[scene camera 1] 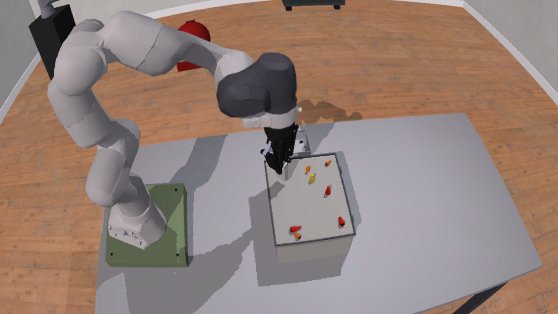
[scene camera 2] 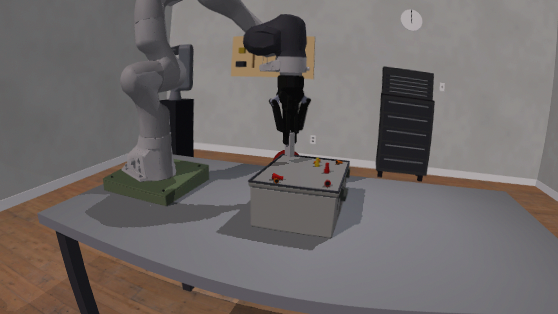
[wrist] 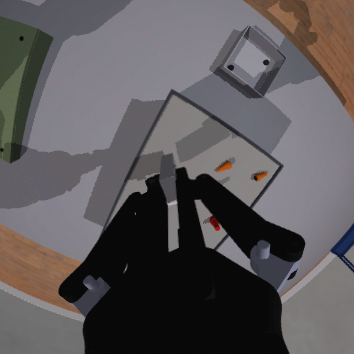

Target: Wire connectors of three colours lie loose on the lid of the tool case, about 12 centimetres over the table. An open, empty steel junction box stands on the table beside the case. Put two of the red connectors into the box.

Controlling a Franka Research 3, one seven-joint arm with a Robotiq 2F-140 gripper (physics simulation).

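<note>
My gripper (scene camera 1: 283, 175) (scene camera 2: 290, 151) (wrist: 169, 164) is shut and empty, its tips low over the far left part of the tool case (scene camera 1: 310, 210) (scene camera 2: 292, 207) (wrist: 182, 112); the gap to the lid is unclear. On the lid, one red connector (scene camera 1: 328, 190) (scene camera 2: 327, 168) (wrist: 215, 223) is right of centre. Another red connector (scene camera 1: 341, 221) (scene camera 2: 327, 183) is near the front right corner. A third red connector (scene camera 1: 295, 228) (scene camera 2: 277, 177) lies at the front left against an orange one (scene camera 1: 297, 235). The junction box (scene camera 1: 308, 145) (wrist: 239, 84) is behind the case, open and empty in the wrist view.
Two orange connectors, one left (scene camera 1: 308, 169) (wrist: 224, 166) and one right (scene camera 1: 328, 163) (wrist: 260, 176), and a yellow connector (scene camera 1: 312, 177) (scene camera 2: 317, 162) lie on the lid's far half. The green base plate (scene camera 1: 175, 220) (scene camera 2: 187, 182) (wrist: 30, 65) is left of the case.
</note>
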